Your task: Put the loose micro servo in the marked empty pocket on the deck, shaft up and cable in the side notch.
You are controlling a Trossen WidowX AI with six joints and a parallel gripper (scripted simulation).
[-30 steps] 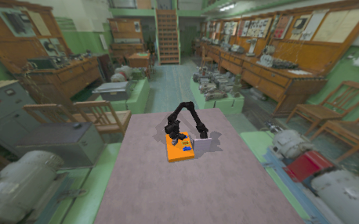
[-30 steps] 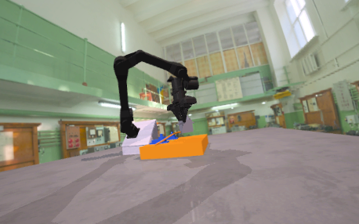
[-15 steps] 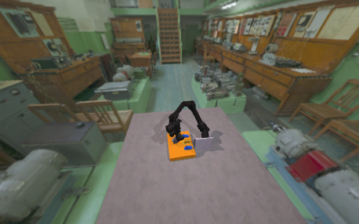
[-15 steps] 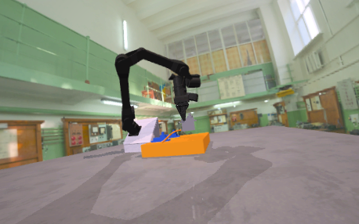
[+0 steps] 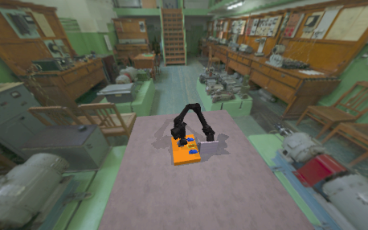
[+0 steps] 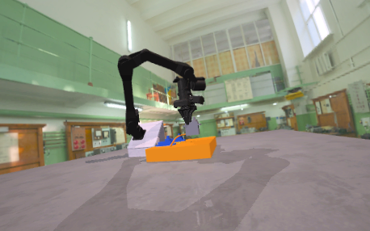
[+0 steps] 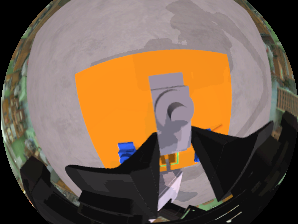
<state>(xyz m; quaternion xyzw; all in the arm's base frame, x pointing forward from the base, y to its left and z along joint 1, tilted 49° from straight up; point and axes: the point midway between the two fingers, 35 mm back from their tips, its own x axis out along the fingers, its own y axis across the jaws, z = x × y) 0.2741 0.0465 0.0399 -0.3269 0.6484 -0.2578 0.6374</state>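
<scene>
The orange deck is 20 mm ahead of my gripper tip and 100 mm below it.
</scene>
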